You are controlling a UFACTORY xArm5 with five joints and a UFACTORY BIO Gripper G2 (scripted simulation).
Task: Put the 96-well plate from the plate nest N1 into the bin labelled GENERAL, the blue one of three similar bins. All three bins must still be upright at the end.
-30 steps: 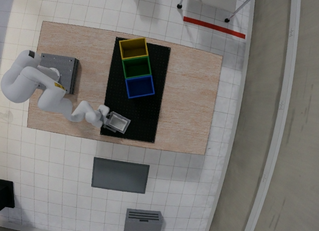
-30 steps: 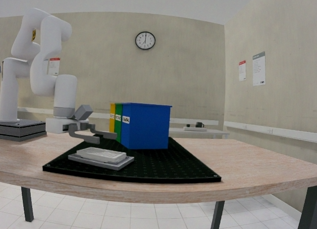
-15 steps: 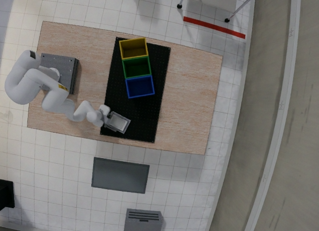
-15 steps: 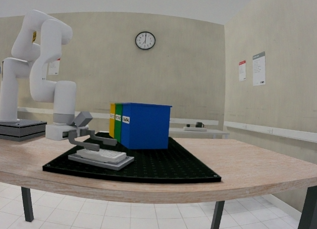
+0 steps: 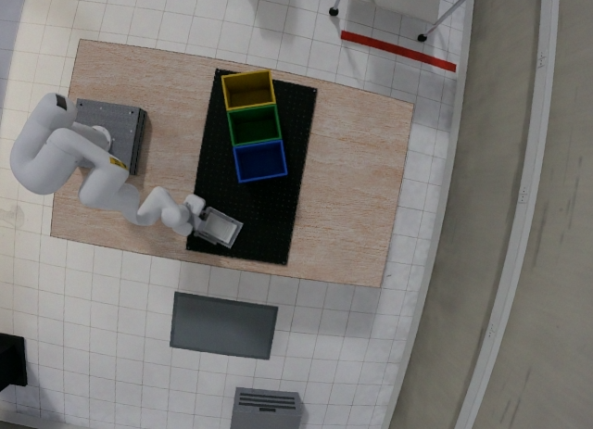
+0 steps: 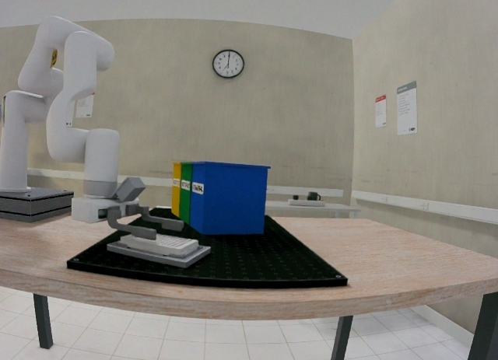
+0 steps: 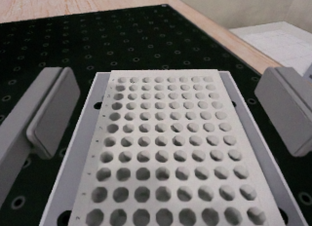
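My hand is 3 cm above the white 96-well plate. Round my hand: grey plate nest N1: 4 cm below; green bin: 11 cm ahead, 41 cm to the left, 4 cm above; blue general bin: 15 cm ahead, 29 cm to the left, 4 cm above.
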